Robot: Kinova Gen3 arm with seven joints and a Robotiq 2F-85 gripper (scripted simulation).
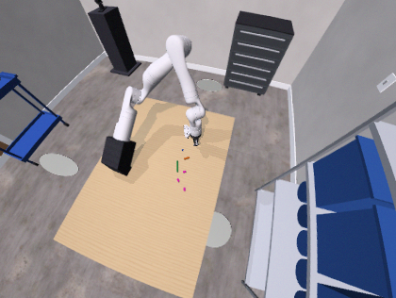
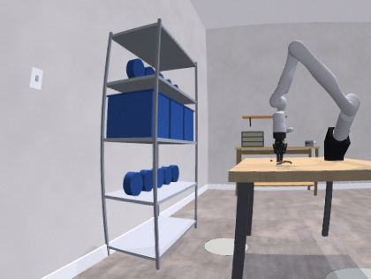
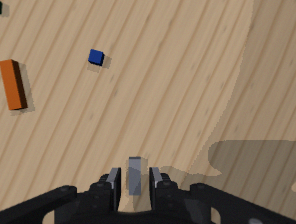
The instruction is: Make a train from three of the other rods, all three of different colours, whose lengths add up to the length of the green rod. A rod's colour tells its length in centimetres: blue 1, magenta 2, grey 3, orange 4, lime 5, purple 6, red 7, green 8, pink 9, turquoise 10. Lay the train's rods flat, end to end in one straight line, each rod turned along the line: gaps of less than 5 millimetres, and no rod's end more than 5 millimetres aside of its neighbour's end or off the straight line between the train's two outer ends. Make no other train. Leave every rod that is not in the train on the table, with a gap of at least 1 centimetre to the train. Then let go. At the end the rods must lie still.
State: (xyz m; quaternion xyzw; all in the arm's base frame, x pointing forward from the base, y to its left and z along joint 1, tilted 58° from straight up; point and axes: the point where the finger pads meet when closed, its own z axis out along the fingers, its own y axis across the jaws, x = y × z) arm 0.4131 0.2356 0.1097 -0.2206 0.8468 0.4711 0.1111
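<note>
Right now the grey rod is 3 cm below my hand. Also, from my hand: small blue rod 8 cm to the right, 7 cm behind, 3 cm below; green rod 20 cm to the right, 5 cm behind, 3 cm below; orange rod 12 cm to the right, 3 cm below, 2 cm behind.
</note>
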